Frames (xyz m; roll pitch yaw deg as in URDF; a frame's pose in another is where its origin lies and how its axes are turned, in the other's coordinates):
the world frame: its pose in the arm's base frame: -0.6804 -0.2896 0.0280 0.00 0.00 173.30
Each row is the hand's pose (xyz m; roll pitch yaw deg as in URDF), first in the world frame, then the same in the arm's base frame.
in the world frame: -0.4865 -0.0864 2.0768 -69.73 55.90 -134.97
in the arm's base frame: -0.1871 -0.2606 2.1048 -69.73 55.90 38.33
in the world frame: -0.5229 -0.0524 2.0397 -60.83 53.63 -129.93
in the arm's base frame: -0.1550 -0.2986 2.0677 -60.83 53.63 43.37
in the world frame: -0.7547 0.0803 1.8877 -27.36 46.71 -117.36
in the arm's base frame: 0.0598 -0.4574 1.9157 -27.36 46.71 55.94
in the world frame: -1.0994 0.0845 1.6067 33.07 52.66 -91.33
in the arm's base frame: 0.4016 -0.5018 1.6347 33.07 52.66 81.97
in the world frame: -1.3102 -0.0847 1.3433 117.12 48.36 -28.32
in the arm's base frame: 0.6307 -0.3583 1.3713 117.12 48.36 144.98
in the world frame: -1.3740 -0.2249 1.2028 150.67 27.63 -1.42
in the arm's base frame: 0.7105 -0.2265 1.2308 150.67 27.63 171.88
